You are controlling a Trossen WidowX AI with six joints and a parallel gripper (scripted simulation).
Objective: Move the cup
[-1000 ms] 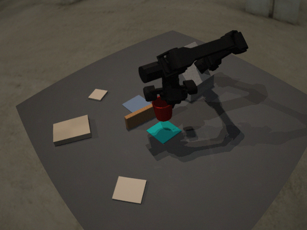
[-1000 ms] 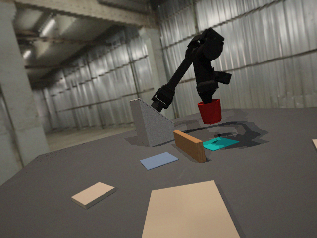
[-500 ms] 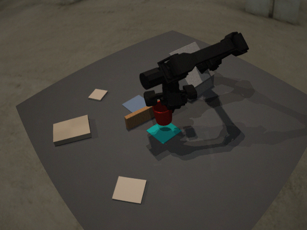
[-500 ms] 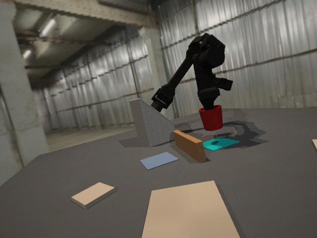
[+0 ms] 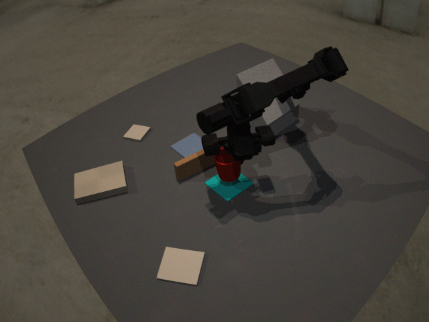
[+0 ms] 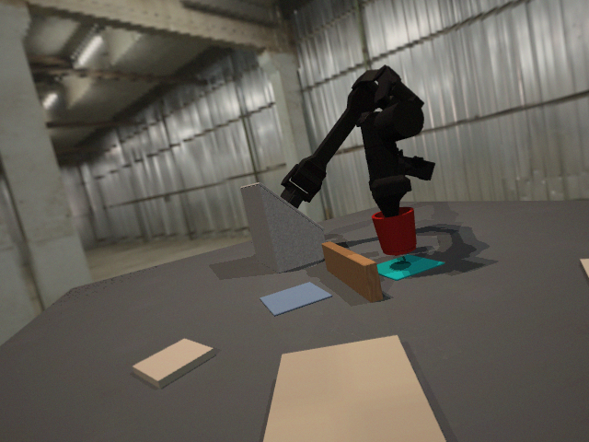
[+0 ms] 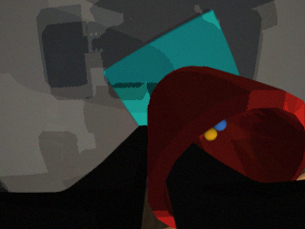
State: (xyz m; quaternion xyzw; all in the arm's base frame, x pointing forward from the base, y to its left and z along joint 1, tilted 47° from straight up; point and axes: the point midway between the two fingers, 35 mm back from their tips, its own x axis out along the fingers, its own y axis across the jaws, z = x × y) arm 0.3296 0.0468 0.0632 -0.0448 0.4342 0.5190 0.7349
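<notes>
The teal pad is 8 cm below my gripper tip, 2 cm to the right of it and 2 cm ahead of it. The rest, counted from my gripper tip: red cup: 2 cm to the right, 2 cm ahead; pale blue pad: 22 cm to the right, 8 cm below, 3 cm behind; wooden bar: 12 cm to the right, 5 cm below.
</notes>
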